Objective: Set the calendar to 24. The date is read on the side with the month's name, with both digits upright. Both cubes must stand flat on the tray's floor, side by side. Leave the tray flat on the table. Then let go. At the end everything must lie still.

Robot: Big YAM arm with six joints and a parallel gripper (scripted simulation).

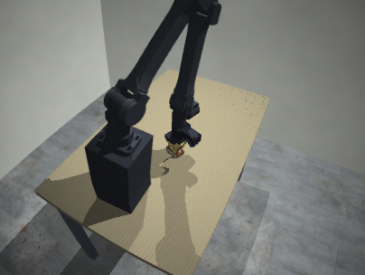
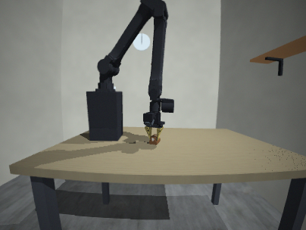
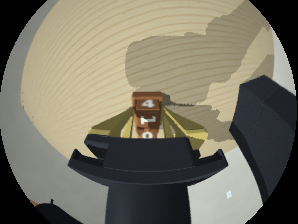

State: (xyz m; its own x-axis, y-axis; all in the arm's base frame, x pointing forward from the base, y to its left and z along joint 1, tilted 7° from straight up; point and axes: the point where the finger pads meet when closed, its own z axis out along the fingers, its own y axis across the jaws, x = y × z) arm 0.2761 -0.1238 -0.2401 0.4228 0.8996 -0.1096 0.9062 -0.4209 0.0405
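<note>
Now: the brown digit cube right at my hand. Round my hand: brown tray: 1 cm ahead, 2 cm to the left, 2 cm below.
</note>
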